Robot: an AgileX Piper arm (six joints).
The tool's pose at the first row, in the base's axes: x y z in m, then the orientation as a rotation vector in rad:
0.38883, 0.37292, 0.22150, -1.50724, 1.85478, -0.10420
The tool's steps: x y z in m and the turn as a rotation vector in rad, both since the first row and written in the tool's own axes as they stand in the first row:
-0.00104, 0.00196, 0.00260, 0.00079, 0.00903, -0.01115
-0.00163, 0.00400, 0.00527, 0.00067, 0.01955, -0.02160
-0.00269, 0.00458, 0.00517, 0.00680, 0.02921, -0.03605
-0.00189, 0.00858, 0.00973, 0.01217, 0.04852, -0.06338
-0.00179, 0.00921, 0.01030, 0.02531, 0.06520, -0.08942
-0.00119, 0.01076, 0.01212, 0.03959, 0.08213, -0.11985
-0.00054, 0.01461, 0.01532, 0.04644, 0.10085, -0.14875
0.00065, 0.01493, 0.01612, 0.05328, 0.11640, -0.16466
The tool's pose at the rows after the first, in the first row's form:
0.38877, 0.37540, 0.21915, -1.51906, 1.85341, -0.11716
0.38867, 0.37754, 0.21649, -1.53112, 1.85394, -0.13016
0.38819, 0.37861, 0.21679, -1.54242, 1.84874, -0.15011
0.38751, 0.38083, 0.21113, -1.56812, 1.84131, -0.18311
0.38732, 0.38115, 0.21036, -1.58639, 1.82991, -0.22058
0.38707, 0.38178, 0.20799, -1.60759, 1.81440, -0.26142
0.38574, 0.38359, 0.20347, -1.63273, 1.80332, -0.29638
0.38589, 0.38294, 0.20216, -1.64526, 1.79991, -0.32270

